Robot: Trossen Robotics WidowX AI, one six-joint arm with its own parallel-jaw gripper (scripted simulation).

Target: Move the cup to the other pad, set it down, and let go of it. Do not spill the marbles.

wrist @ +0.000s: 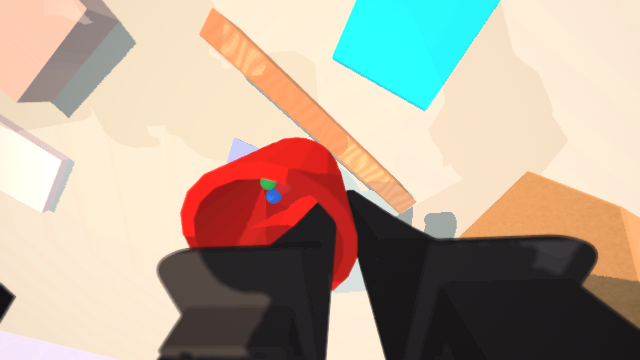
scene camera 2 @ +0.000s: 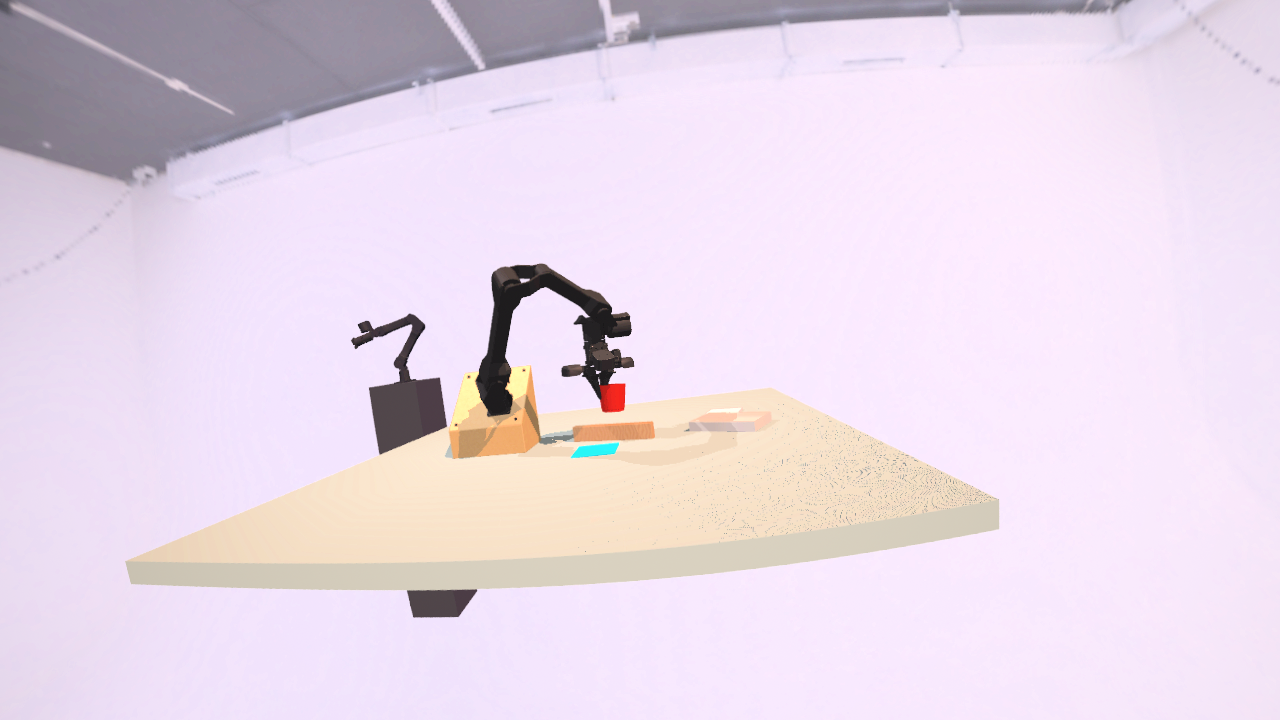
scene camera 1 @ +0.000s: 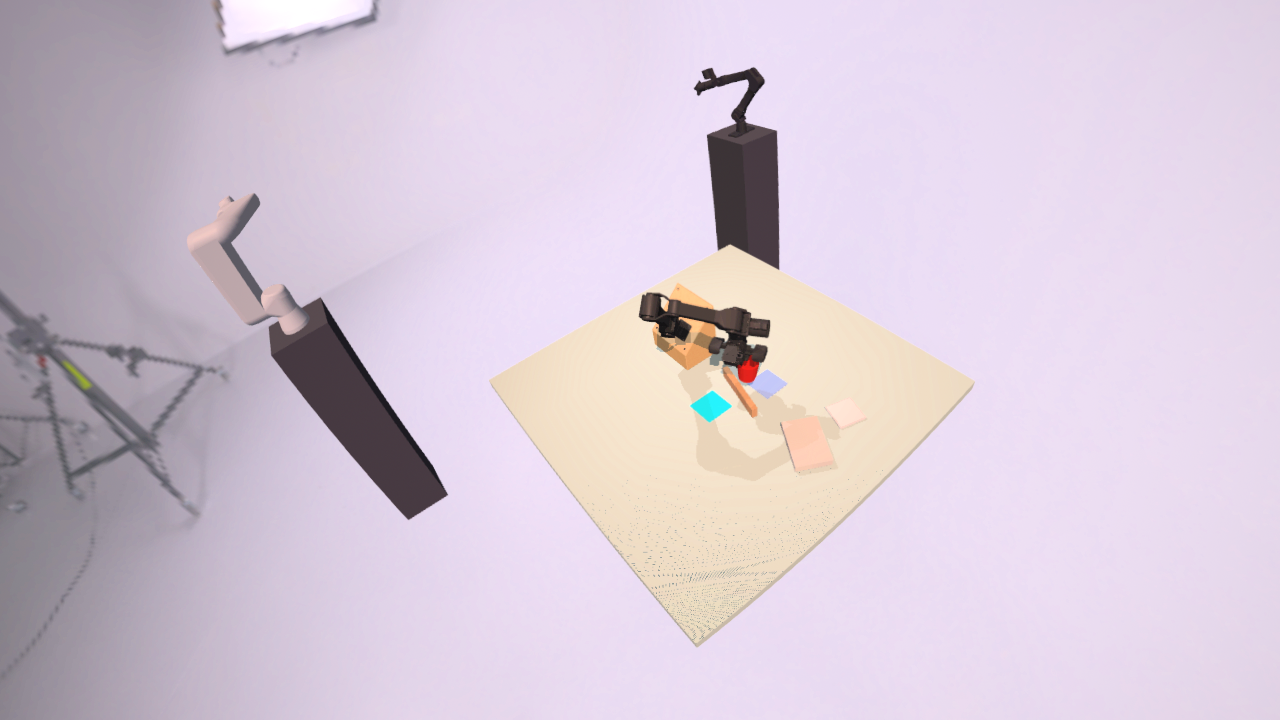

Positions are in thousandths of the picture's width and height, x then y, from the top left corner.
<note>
In view: my gripper (scene camera 2: 471, 555), a red cup (wrist: 355, 574), a cyan pad (wrist: 645, 157) and an orange wooden bar (scene camera 2: 500, 598).
My gripper shows as well in the wrist view (wrist: 532, 549) and in scene camera 1 (scene camera 1: 578, 510). The orange wooden bar is seen too in the wrist view (wrist: 357, 110).
</note>
